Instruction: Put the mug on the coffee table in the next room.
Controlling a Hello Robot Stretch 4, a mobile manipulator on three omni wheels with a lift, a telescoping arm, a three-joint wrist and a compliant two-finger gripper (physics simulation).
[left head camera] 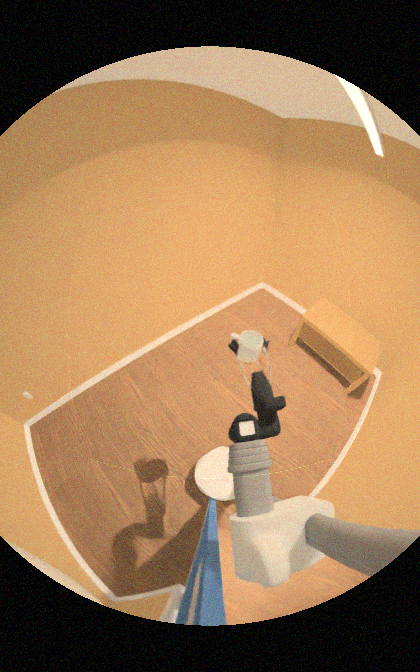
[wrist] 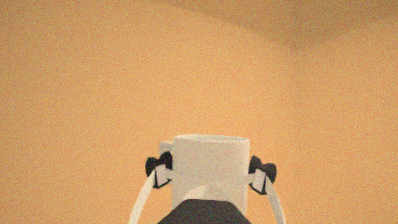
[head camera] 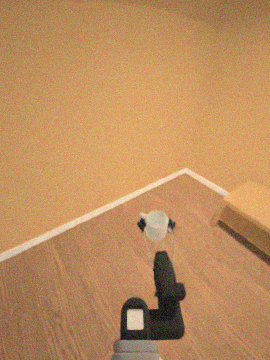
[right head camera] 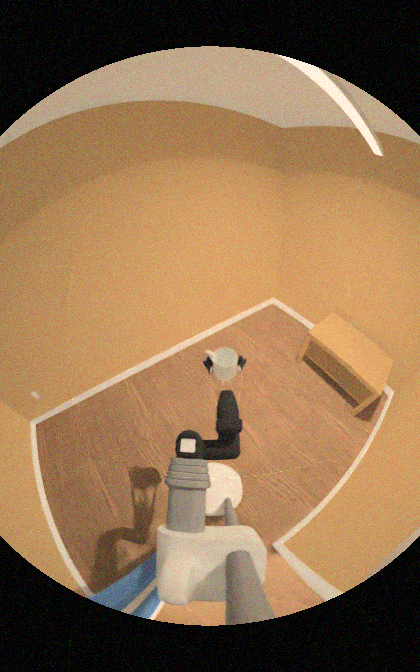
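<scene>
A white mug (head camera: 156, 226) (left head camera: 249, 346) (right head camera: 225, 364) (wrist: 212, 167) is held upright, its handle at the left. My gripper (head camera: 156, 225) (left head camera: 249, 345) (right head camera: 225, 363) (wrist: 209, 165) is shut on the mug, one black fingertip on each side of it, and holds it high above the floor. The wooden coffee table (head camera: 252, 202) (left head camera: 342, 330) (right head camera: 352, 345) stands at the right in the three head views, near the far wall, apart from the mug. The table does not show in the wrist view.
Orange walls (head camera: 100, 100) (wrist: 100, 75) meet in a corner ahead. Wooden floor (head camera: 75, 290) (left head camera: 165, 390) lies around the robot's white round base (left head camera: 214, 472) (right head camera: 225, 490). A blue wall end (left head camera: 202, 580) (right head camera: 125, 582) stands close by at the bottom of both side head views.
</scene>
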